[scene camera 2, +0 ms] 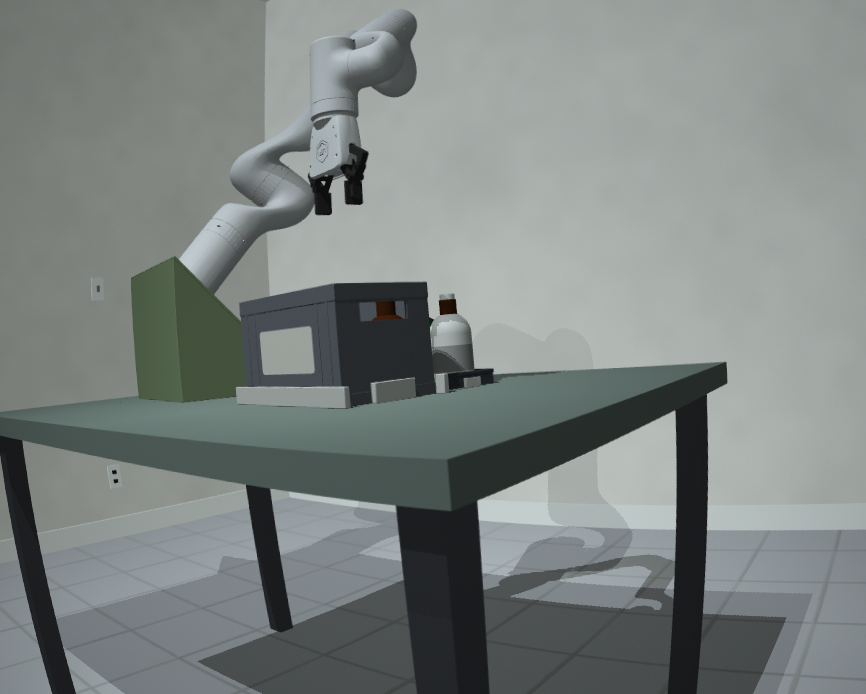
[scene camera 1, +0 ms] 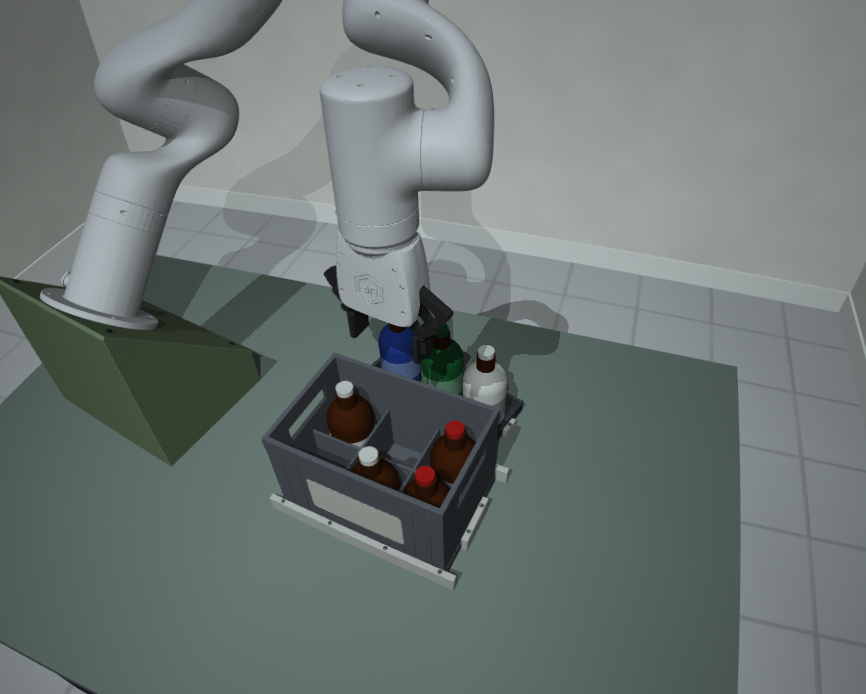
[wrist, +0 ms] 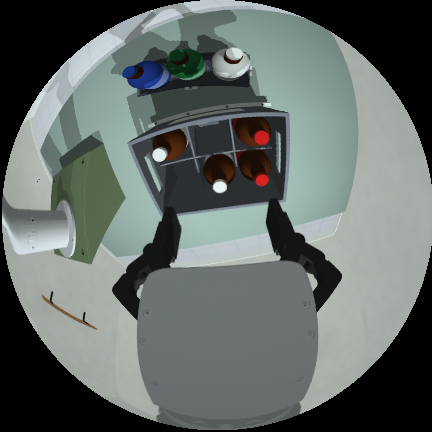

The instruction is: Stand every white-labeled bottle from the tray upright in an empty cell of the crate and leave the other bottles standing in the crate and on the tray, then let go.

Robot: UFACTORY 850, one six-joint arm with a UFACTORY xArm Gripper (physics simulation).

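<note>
The white-labeled bottle [scene camera 1: 485, 388] [scene camera 2: 453, 338] [wrist: 229, 69] stands upright at one end of the dark tray [scene camera 1: 514, 407] [wrist: 215, 84], beside a green bottle [scene camera 1: 442, 368] [wrist: 186, 69] and a blue bottle [scene camera 1: 396, 352] [wrist: 150, 75]. The grey crate [scene camera 1: 289, 469] [scene camera 2: 383, 357] [wrist: 287, 165] holds brown bottles: two white-capped [wrist: 172, 142] [wrist: 219, 167] and two red-capped [wrist: 252, 129] [wrist: 255, 162]. In the wrist view, the crate's far middle cell and near left cell are empty. My gripper [scene camera 1: 388, 345] [scene camera 2: 338, 207] [wrist: 221, 213] is open and empty, high above the table.
The tray stands behind the crate in scene camera 1. Pale strips [scene camera 1: 361, 540] [scene camera 2: 292, 396] lie along the crate's base on the green table [scene camera 1: 614, 506] [scene camera 2: 506, 426]. The green arm base [scene camera 1: 130, 383] [scene camera 2: 177, 339] [wrist: 90, 200] stands to the left of the crate.
</note>
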